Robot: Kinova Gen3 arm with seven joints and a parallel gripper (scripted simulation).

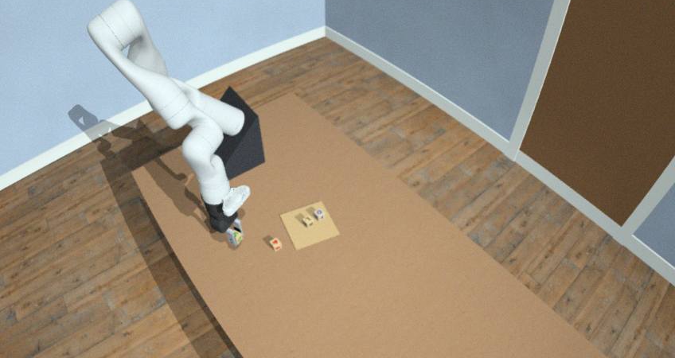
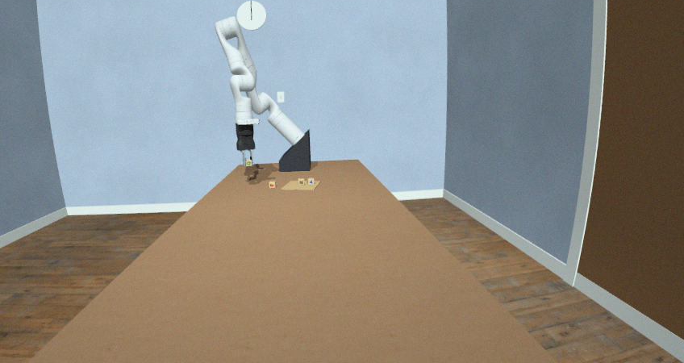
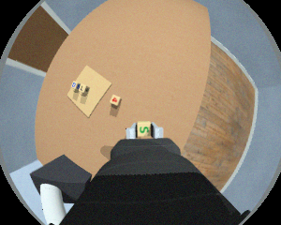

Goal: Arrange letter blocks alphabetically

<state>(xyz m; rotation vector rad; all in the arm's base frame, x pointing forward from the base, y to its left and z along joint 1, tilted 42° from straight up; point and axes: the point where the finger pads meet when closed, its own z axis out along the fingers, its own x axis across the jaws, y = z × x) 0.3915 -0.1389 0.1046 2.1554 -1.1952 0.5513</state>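
The tan mat is 230 mm to the left of my hand and 110 mm below it.
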